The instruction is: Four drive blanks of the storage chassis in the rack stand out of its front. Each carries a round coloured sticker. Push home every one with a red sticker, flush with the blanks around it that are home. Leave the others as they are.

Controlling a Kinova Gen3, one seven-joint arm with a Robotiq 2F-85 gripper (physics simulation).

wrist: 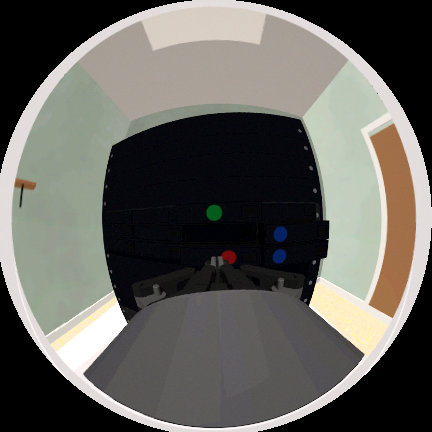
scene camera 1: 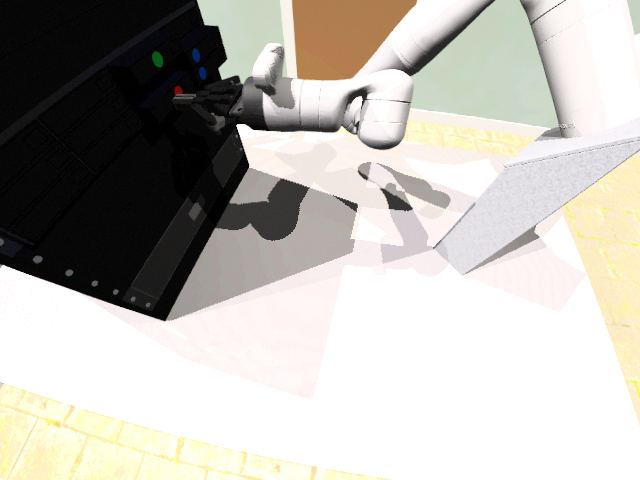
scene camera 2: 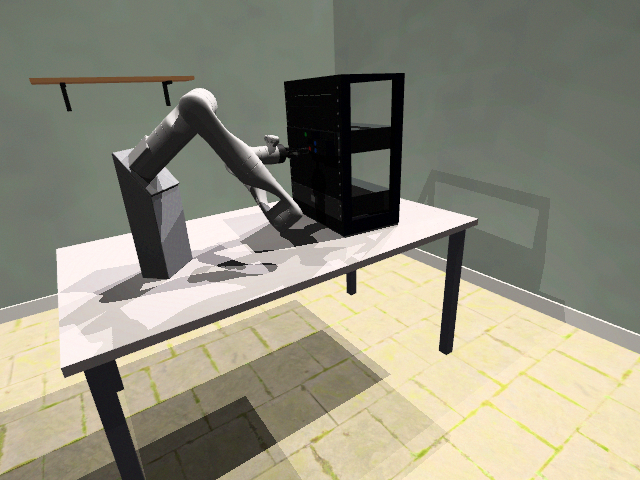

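The blank with the red sticker (scene camera 1: 178, 90) (scene camera 2: 309, 148) (wrist: 229, 257) stands out of the black chassis front, low in the middle column. The blank with the green sticker (scene camera 1: 157, 59) (scene camera 2: 305, 134) (wrist: 214, 212) stands out above it, across a dark recessed row. Two blanks with blue stickers, the upper (scene camera 1: 195, 55) (scene camera 2: 315, 142) (wrist: 280, 234) and the lower (scene camera 1: 202, 73) (scene camera 2: 315, 150) (wrist: 279, 256), stand out one over the other to the right. My gripper (scene camera 1: 178, 100) (wrist: 216, 263) is shut and empty, its tips at the red-stickered blank, just left of the sticker in the wrist view. Contact cannot be made out.
The black rack (scene camera 2: 398, 149) stands on the white table (scene camera 1: 413, 361) (scene camera 2: 155, 310). The arm's grey pedestal (scene camera 1: 516, 206) (scene camera 2: 149, 232) stands opposite its front. A wall shelf (scene camera 2: 111, 80) (wrist: 25, 184) and a brown door (scene camera 1: 330, 31) (wrist: 395, 220) are in the background.
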